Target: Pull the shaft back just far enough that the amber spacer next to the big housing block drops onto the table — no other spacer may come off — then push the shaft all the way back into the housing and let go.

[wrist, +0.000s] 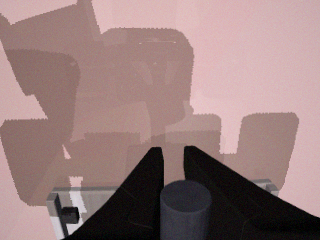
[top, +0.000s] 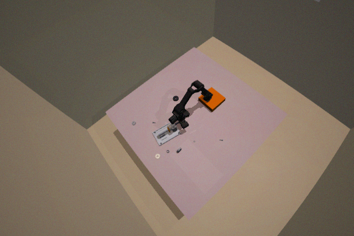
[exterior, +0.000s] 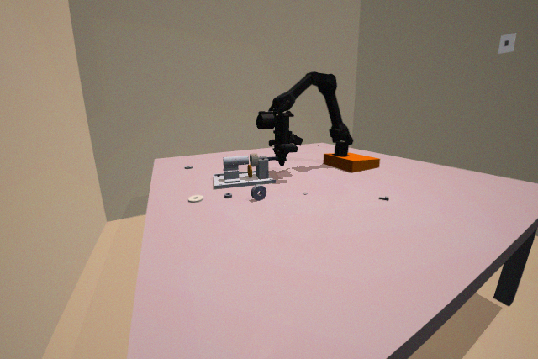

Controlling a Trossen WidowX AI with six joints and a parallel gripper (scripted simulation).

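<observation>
The amber spacer is 130 mm ahead of my gripper tip, 40 mm to the right of it and 10 mm below it. Also, from my gripper tip: nut (270 mm ahead, 90 mm to the left, 40 mm below); cream washer (370 mm ahead, 50 mm to the left, 40 mm below).
</observation>
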